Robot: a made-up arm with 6 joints. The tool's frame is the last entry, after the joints.
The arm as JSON. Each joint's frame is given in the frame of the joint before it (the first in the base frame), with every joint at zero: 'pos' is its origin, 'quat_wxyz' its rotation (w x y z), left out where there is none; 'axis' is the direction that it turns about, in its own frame. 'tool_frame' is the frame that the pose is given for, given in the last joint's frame.
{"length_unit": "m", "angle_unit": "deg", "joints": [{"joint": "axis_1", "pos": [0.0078, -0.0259, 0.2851], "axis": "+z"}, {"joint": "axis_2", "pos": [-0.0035, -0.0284, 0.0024], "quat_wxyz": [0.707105, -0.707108, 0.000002, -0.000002], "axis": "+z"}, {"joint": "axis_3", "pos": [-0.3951, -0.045, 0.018], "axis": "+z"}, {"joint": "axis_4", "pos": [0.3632, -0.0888, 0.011], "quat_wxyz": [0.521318, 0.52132, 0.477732, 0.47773], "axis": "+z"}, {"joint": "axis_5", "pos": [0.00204, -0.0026, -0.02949], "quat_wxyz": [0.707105, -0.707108, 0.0, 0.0], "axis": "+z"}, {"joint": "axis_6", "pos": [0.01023, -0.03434, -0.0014], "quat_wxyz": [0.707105, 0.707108, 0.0, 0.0], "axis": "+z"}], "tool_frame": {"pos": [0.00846, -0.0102, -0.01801], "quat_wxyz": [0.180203, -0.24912, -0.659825, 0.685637]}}
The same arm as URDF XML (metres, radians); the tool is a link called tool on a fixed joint. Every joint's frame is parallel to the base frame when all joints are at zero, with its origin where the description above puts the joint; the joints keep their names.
<robot name="arm">
  <joint name="axis_1" type="continuous">
    <parent link="base"/>
    <child link="link1"/>
    <origin xyz="0.0078 -0.0259 0.2851" rpy="0.0000 0.0000 0.0000"/>
    <axis xyz="0 0 1"/>
  </joint>
  <joint name="axis_2" type="continuous">
    <parent link="link1"/>
    <child link="link2"/>
    <origin xyz="-0.0035 -0.0284 0.0024" rpy="0.0000 0.0000 0.0000"/>
    <axis xyz="0 1 0"/>
  </joint>
  <joint name="axis_3" type="continuous">
    <parent link="link2"/>
    <child link="link3"/>
    <origin xyz="-0.3951 0.0180 0.0450" rpy="0.0000 0.0000 0.0000"/>
    <axis xyz="0 1 0"/>
  </joint>
  <joint name="axis_4" type="continuous">
    <parent link="link3"/>
    <child link="link4"/>
    <origin xyz="0.3632 0.0110 0.0888" rpy="0.0000 0.0000 0.0000"/>
    <axis xyz="0.9962 0 0.0871"/>
  </joint>
  <joint name="axis_5" type="continuous">
    <parent link="link4"/>
    <child link="link5"/>
    <origin xyz="-0.0292 -0.0026 -0.0046" rpy="0.0000 0.0000 0.0000"/>
    <axis xyz="0 1 0"/>
  </joint>
  <joint name="axis_6" type="continuous">
    <parent link="link5"/>
    <child link="link6"/>
    <origin xyz="0.0351 -0.0014 -0.0072" rpy="0.0000 0.0000 0.0000"/>
    <axis xyz="0.9962 0 0.0871"/>
  </joint>
  <joint name="tool_joint" type="fixed">
    <parent link="link6"/>
    <child link="tool"/>
    <origin xyz="-0.0172 -0.0102 -0.0100" rpy="-0.2829 -0.9253 1.8643"/>
  </joint>
  <link name="base"/>
  <link name="link1"/>
  <link name="link2"/>
  <link name="link3"/>
  <link name="link4"/>
  <link name="link5"/>
  <link name="link6"/>
  <link name="tool"/>
</robot>

